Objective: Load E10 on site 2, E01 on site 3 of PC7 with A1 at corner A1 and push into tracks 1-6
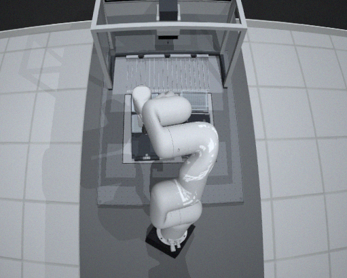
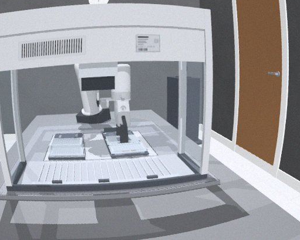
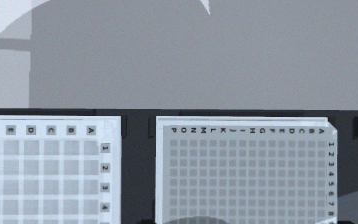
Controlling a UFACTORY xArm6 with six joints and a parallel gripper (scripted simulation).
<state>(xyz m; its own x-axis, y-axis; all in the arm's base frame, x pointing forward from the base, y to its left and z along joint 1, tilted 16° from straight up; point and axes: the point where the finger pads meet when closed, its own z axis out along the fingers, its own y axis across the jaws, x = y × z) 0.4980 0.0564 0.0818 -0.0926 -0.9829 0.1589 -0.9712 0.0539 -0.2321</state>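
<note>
The dark plate carrier PC7 lies 10 mm below my hand and 10 mm behind it. From my hand the other things lie so: dark nest S2: 230 mm to the right, 30 mm behind, 20 mm below; then deep-well block E07: 240 mm to the right, 70 mm ahead; then nest S1: 210 mm to the right, 140 mm behind, 20 mm below.
</note>
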